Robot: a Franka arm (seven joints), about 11 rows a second.
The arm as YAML. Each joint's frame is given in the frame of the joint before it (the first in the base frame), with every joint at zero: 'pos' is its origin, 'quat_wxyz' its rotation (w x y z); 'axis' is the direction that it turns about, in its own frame. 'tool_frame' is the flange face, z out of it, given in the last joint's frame.
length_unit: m
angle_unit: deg
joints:
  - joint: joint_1
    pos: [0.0, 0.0, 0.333]
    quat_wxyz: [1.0, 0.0, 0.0, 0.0]
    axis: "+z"
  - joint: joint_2
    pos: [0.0, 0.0, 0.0]
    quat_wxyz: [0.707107, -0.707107, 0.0, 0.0]
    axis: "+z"
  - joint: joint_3
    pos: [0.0, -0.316, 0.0]
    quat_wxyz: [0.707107, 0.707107, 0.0, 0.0]
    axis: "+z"
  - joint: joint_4
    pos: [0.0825, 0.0, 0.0]
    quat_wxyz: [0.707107, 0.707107, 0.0, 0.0]
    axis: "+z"
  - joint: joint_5
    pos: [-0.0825, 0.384, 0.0]
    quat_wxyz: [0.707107, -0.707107, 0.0, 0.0]
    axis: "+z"
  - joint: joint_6
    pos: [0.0, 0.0, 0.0]
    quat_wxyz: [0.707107, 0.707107, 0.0, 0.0]
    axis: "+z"
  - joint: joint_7
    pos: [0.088, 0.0, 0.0]
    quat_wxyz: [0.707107, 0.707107, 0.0, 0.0]
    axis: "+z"
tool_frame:
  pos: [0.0, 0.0, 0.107]
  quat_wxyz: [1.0, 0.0, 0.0, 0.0]
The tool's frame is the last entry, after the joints.
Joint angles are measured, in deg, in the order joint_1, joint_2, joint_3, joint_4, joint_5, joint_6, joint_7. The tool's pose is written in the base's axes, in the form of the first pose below.
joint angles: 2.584, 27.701, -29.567, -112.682, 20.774, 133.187, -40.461
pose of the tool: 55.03 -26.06 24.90 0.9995 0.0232 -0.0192 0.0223 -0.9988 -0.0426
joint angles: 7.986, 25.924, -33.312, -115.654, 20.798, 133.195, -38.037
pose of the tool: 54.39 -24.06 25.38 0.9994 0.0042 -0.0334 0.0030 -0.9994 -0.0353
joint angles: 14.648, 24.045, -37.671, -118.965, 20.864, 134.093, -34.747
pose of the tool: 53.85 -21.59 25.93 0.9991 -0.0214 -0.0355 -0.0221 -0.9996 -0.0201
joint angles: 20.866, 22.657, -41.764, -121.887, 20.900, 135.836, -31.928
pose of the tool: 53.40 -19.50 26.34 0.9988 -0.0413 -0.0250 -0.0413 -0.9991 0.0013
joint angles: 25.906, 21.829, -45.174, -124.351, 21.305, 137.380, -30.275
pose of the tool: 52.85 -17.97 26.39 0.9984 -0.0535 -0.0164 -0.0533 -0.9985 0.0147
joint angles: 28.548, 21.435, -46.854, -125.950, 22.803, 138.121, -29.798
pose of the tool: 52.35 -17.08 26.15 0.9975 -0.0695 -0.0108 -0.0694 -0.9976 0.0060
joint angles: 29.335, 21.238, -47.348, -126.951, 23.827, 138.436, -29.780
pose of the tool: 51.88 -16.81 25.80 0.9966 -0.0820 -0.0120 -0.0821 -0.9966 -0.0041
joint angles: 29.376, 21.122, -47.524, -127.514, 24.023, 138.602, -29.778
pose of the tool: 51.52 -16.94 25.58 0.9959 -0.0893 -0.0154 -0.0894 -0.9960 -0.0067
